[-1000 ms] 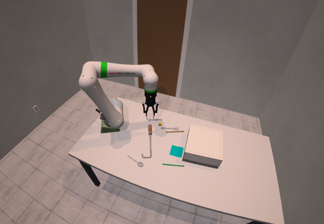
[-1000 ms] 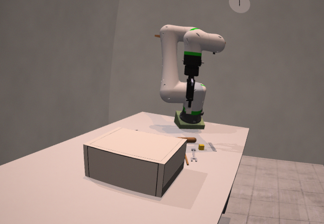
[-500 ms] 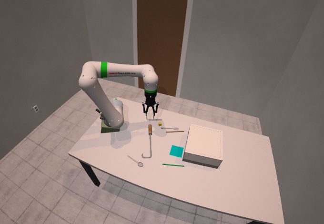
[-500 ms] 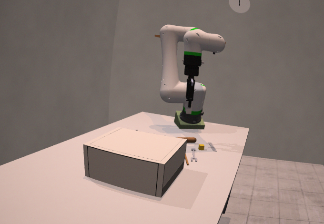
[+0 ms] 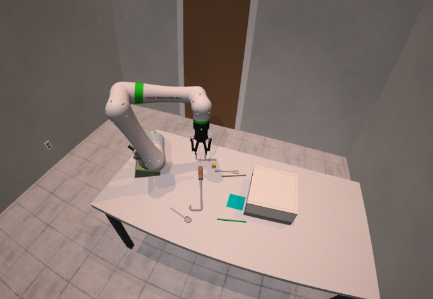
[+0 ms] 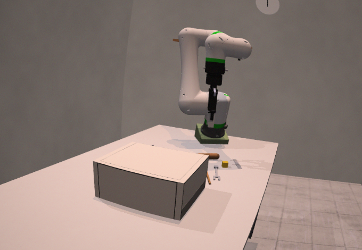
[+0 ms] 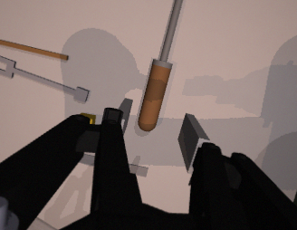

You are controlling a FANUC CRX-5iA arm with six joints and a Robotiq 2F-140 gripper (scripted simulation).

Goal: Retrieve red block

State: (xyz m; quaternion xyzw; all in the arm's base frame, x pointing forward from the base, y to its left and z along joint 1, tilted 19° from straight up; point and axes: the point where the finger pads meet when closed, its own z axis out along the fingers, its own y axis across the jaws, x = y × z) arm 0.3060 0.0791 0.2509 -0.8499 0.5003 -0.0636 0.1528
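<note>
My gripper is now 40 mm short of the yellow cube, 120 mm to the right of it and 190 mm above it. Also, from my hand: hook tool 30 mm ahead, 120 mm to the right, 190 mm below; then grey wrench 150 mm ahead, 120 mm to the left, 200 mm below; then flat grey bar 30 mm behind, 160 mm to the left, 200 mm below.
</note>
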